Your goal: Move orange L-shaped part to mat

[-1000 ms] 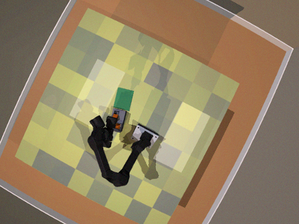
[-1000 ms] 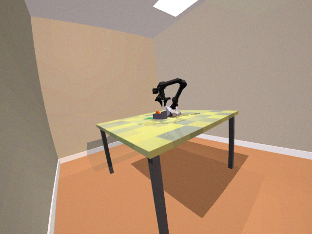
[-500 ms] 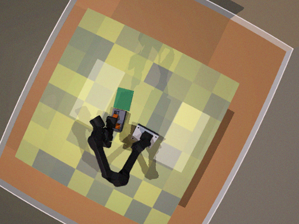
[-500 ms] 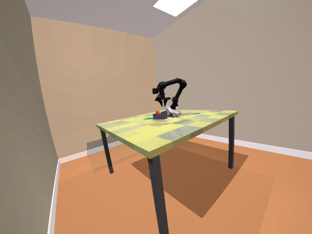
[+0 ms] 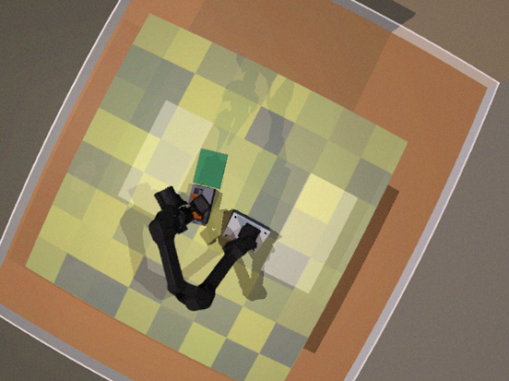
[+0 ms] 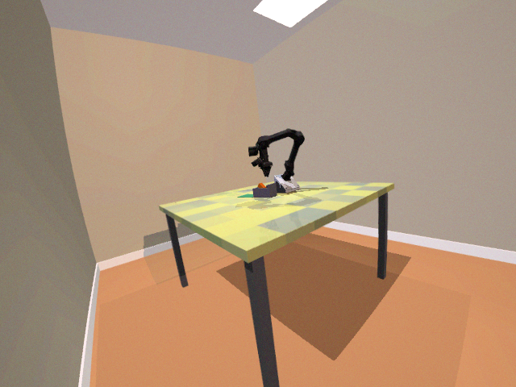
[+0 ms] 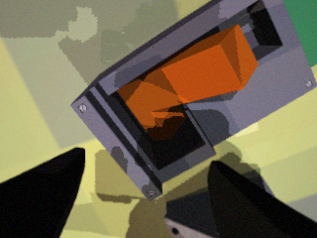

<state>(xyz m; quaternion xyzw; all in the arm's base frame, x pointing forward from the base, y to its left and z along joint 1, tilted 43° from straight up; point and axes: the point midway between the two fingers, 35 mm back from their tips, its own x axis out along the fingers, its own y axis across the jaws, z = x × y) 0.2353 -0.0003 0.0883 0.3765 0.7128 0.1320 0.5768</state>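
Right now my gripper tip is 10 mm past the orange L-shaped part, 20 mm to the left of it and 100 mm above it. Also, from my gripper tip: green mat (50 mm ahead, 190 mm to the right, 160 mm below).
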